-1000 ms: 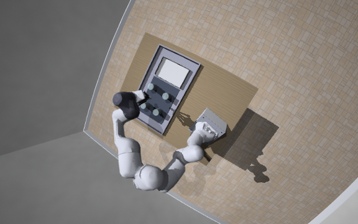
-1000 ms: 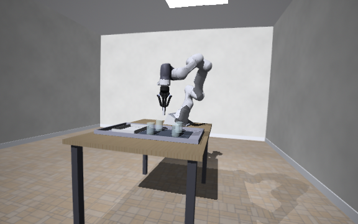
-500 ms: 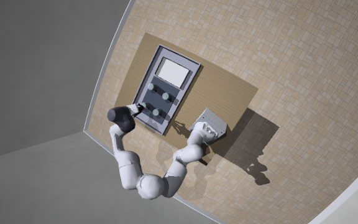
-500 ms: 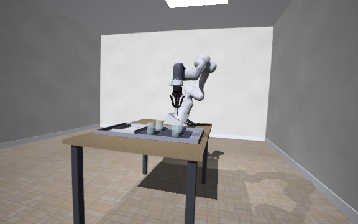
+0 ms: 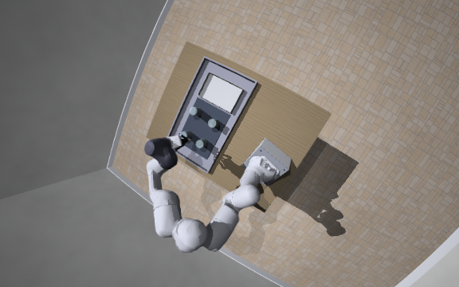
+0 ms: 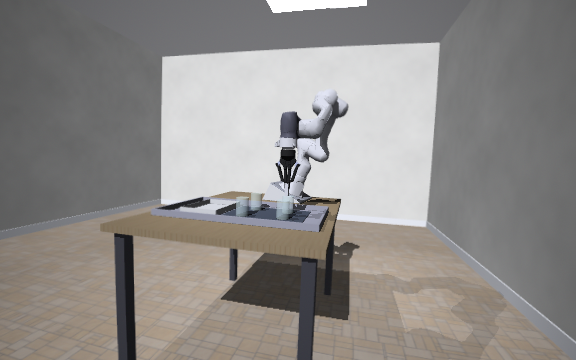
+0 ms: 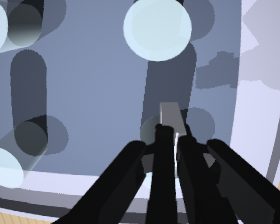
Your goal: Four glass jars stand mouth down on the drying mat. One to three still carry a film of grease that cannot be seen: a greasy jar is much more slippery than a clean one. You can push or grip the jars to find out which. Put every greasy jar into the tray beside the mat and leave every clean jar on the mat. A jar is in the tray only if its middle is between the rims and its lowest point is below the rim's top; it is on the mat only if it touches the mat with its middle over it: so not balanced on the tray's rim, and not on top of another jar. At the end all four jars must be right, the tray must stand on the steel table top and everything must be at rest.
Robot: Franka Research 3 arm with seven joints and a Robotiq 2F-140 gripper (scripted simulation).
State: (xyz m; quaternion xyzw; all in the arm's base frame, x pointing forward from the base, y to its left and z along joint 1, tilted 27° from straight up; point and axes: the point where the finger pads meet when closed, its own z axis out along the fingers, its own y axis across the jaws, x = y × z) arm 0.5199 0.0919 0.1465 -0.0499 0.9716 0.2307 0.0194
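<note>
Now: the dark drying mat 140 mm below my hand and 100 mm to the right of it. Round my hand: white tray 420 mm to the right, 130 mm below, 20 mm ahead.
</note>
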